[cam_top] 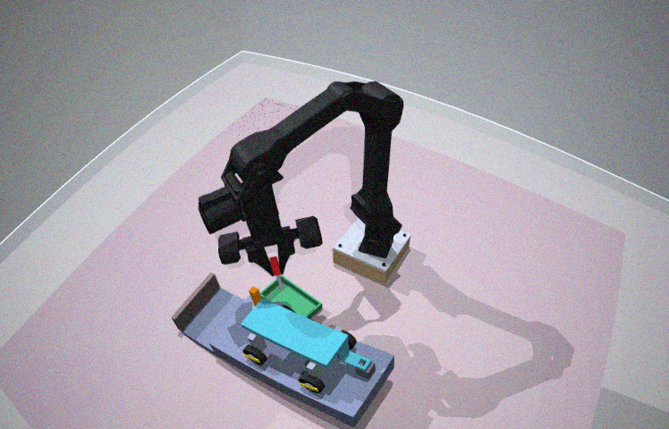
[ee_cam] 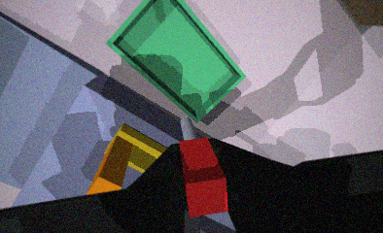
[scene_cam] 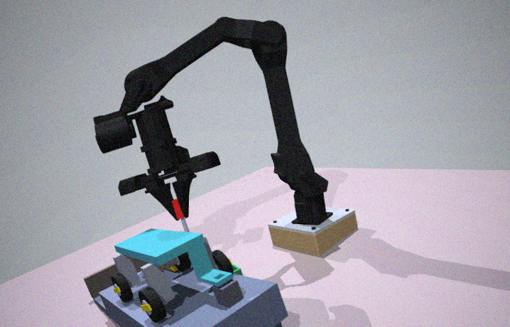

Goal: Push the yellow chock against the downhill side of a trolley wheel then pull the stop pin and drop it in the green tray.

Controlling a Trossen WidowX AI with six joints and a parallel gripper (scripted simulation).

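My gripper tip is right at the red-headed stop pin. From my gripper tip the other things lie so: yellow chock (5 cm below, 5 cm ahead, 1 cm to the right); then blue-grey ramp (12 cm ahead, 9 cm to the left, 9 cm below); then trolley (12 cm ahead, 9 cm to the left, 2 cm below).
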